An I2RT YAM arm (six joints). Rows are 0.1 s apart.
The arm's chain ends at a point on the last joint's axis. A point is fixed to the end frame.
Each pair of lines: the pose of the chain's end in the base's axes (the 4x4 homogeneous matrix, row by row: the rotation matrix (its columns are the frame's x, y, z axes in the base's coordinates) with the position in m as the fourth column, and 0 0 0 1 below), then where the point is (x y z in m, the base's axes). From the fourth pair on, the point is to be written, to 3 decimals.
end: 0.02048 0.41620 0.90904 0.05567; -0.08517 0.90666 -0.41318 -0.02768; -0.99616 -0.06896 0.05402 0.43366; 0 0 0 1
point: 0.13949 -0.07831 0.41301
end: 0.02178 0.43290 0.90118 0.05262; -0.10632 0.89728 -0.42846 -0.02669; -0.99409 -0.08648 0.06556 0.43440; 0 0 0 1
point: 0.13556 -0.07926 0.41508
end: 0.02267 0.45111 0.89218 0.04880; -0.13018 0.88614 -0.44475 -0.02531; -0.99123 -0.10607 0.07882 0.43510; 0 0 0 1
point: 0.13072 -0.07998 0.41732
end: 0.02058 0.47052 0.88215 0.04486; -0.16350 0.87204 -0.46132 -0.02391; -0.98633 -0.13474 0.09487 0.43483; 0 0 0 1
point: 0.126 -0.081 0.419
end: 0.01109 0.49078 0.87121 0.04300; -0.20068 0.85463 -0.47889 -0.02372; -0.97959 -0.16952 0.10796 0.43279; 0 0 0 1
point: 0.122 -0.083 0.419
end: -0.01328 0.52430 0.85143 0.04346; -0.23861 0.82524 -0.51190 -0.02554; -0.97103 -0.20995 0.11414 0.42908; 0 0 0 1
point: 0.120 -0.089 0.416
